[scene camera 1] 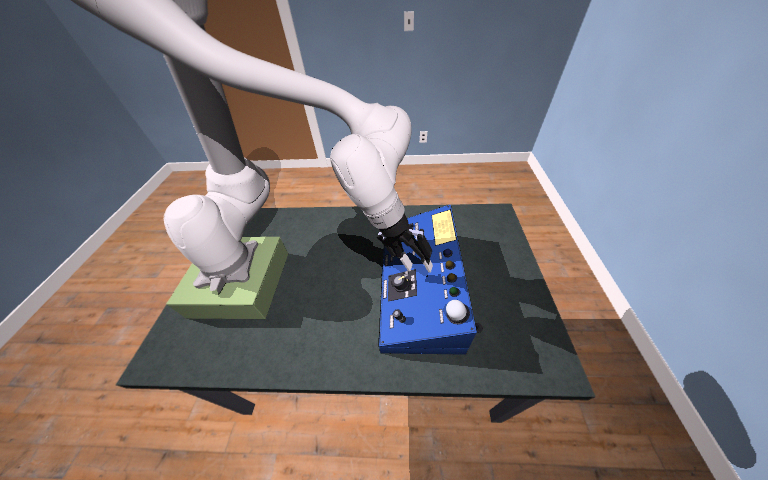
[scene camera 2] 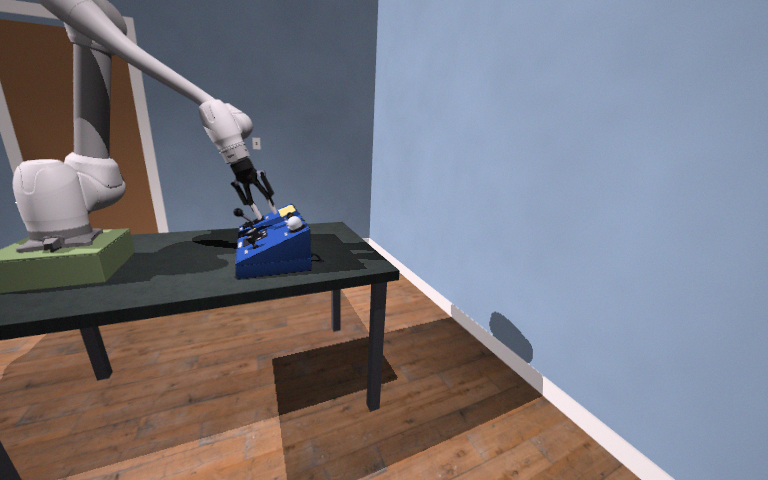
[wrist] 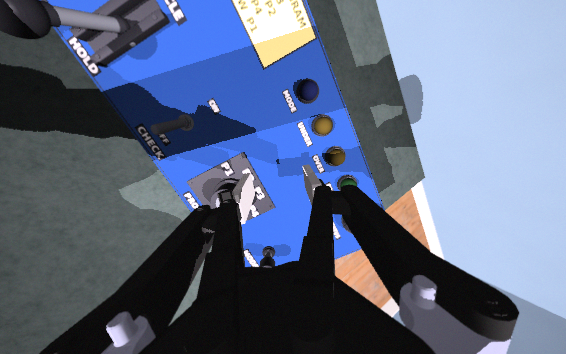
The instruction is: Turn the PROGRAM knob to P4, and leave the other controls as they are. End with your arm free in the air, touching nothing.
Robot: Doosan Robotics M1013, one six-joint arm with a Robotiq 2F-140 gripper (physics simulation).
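Frame: origin at the arm's base, x right, y ahead, z up, level; millimetres.
Seen in the pictures: gripper, fingertip midpoint: (scene camera 1: 420, 268) (scene camera 2: 268, 216) (wrist: 278, 180); arm's base, origin of the base link: (scene camera 1: 228, 263) (scene camera 2: 64, 241).
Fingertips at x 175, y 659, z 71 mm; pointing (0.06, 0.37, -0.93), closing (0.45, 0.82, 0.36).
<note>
Offsets run from my fingertips to a thing's top centre. "spot": to the spot under its first point.
The PROGRAM knob {dx -3, dy -63, dz -48 mm} (scene camera 1: 399, 281) (wrist: 226, 185) is dark and round, on a dark square plate at the left of the blue sloped panel (scene camera 1: 421, 325) (scene camera 2: 277, 266) (wrist: 210, 50). In scene camera 1 a yellow pointer line on it slants to the upper right. In the wrist view the left finger covers much of the knob and its labels, so which label it points at cannot be told. My gripper (scene camera 1: 417, 264) (scene camera 2: 265, 211) (wrist: 278, 180) is partly open and empty, tilted over the panel. Its left finger is beside or above the knob; contact cannot be told. The right finger is near the buttons.
The panel also bears a ball-ended lever {dx -245, dy -57, dz -11 mm} (wrist: 90, 20) (scene camera 2: 238, 212), a CHECK toggle {dx -123, dy -54, dz -48 mm} (wrist: 172, 124), a small toggle {dx +115, dy -80, dz -41 mm} (scene camera 1: 398, 315) (wrist: 268, 255), a blue button {spot: dx -59, dy +96, dz -7 mm} (wrist: 307, 91), amber buttons, a green button {spot: dx +91, dy +80, dz -7 mm} (scene camera 1: 454, 291), a white dome {spot: dx +161, dy +58, dz +20 mm} (scene camera 1: 455, 310) (scene camera 2: 293, 223) and a yellow note {spot: dx -176, dy +127, dz -23 mm} (scene camera 1: 444, 227).
</note>
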